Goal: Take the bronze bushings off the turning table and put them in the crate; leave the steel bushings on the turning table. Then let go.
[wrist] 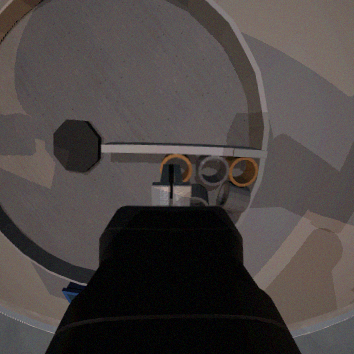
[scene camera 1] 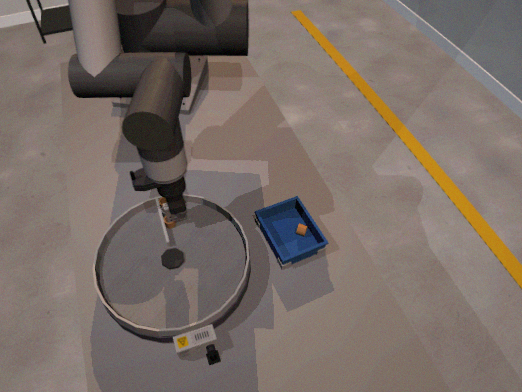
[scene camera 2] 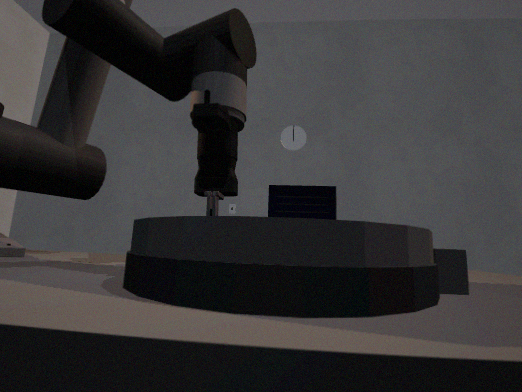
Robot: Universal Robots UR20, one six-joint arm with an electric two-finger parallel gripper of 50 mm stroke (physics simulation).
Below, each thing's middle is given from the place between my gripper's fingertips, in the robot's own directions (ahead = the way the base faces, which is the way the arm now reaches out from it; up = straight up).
Now: the turning table (scene camera 2: 270,266) 110 mm ahead of my hand, 40 mm to the right of it and 40 mm below it. The rest, counted from my hand: blue crate (scene camera 1: 279,222) (170 mm ahead, 300 mm to the left, 50 mm below).
